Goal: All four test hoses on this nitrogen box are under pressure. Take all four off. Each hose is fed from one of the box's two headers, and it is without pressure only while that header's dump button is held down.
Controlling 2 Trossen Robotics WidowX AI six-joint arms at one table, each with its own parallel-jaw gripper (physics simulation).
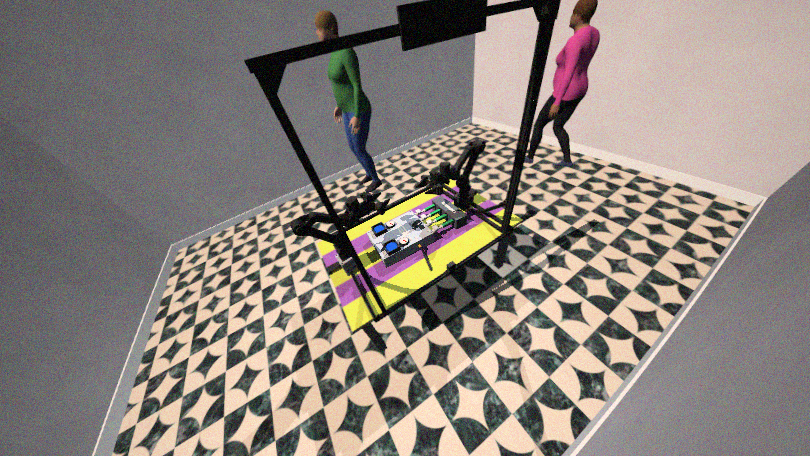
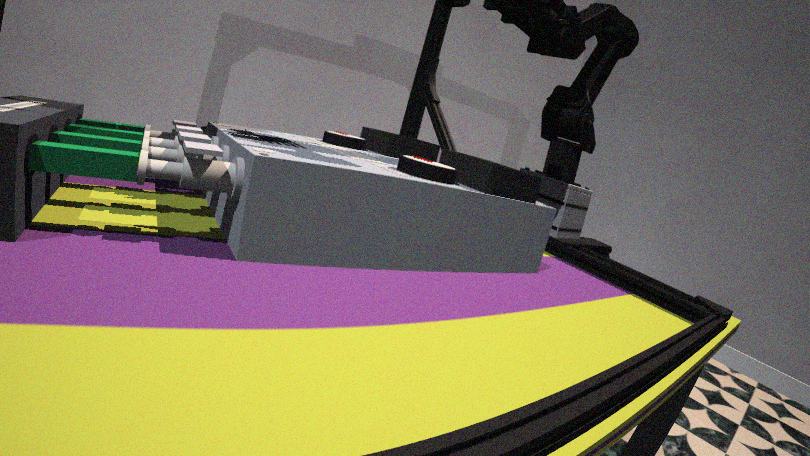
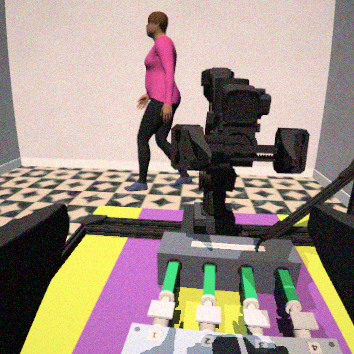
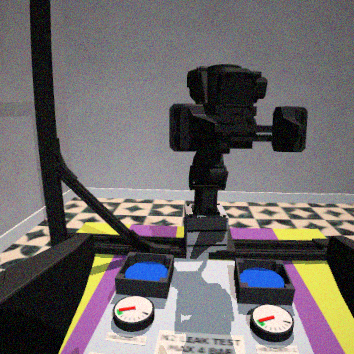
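Pixels of known places: left gripper, between the fingertips: (image 1: 385,195) (image 3: 190,216) (image 4: 258,128); right gripper, between the fingertips: (image 1: 420,190) (image 3: 251,160) (image 4: 212,246); left arm's base, origin of its link: (image 1: 345,255) (image 2: 558,179) (image 4: 204,210); right arm's base, origin of its link: (image 1: 463,195) (image 3: 213,209).
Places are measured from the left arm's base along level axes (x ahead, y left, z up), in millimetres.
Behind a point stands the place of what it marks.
The grey nitrogen box (image 1: 385,259) {z -40, x 170, y -166 mm} (image 2: 385,220) {z -68, x 426, y 78 mm} (image 3: 137,345) {z -31, x 508, y 48 mm} lies on the striped table. Four green hoses, hose 1 (image 3: 170,280) {z -47, x 654, y 6 mm}, hose 2 (image 3: 209,281) {z -47, x 651, y -63 mm}, hose 3 (image 3: 248,285) {z -47, x 637, y -130 mm} and hose 4 (image 3: 286,286) {z -47, x 631, y -197 mm}, run from its white fittings to a dark grey block (image 2: 51,127) {z -43, x 704, y -63 mm} (image 3: 180,270) {z -70, x 712, y -14 mm}. Two blue dump buttons (image 4: 146,271) {z -15, x 241, y -131 mm} (image 4: 262,278) {z -15, x 271, y 59 mm} sit in black square housings beside two gauges (image 4: 133,311) {z -17, x 335, y -143 mm} (image 4: 271,320) {z -17, x 362, y 41 mm} with red needles pointing left. My left gripper (image 1: 378,201) {z 232, x 356, y 0 mm} (image 4: 258,128) {z 232, x 356, y 0 mm} is open above the button end. My right gripper (image 3: 251,160) {z 202, x 547, y -80 mm} is open, raised near the hose end.
A black overhead frame (image 1: 294,133) {z 792, x 2, y -403 mm} rises around the table (image 1: 362,317) {z -112, x -107, y -335 mm} (image 2: 283,373) {z -112, x 579, y 201 mm}. Black rails (image 2: 623,271) {z -91, x 54, y 181 mm} line table edges. A thin dark rod (image 1: 427,259) {z -98, x 370, y -301 mm} shows beside the box. A person in green (image 1: 344,76) and a person in pink (image 1: 577,62) (image 3: 162,70) are on the floor beyond.
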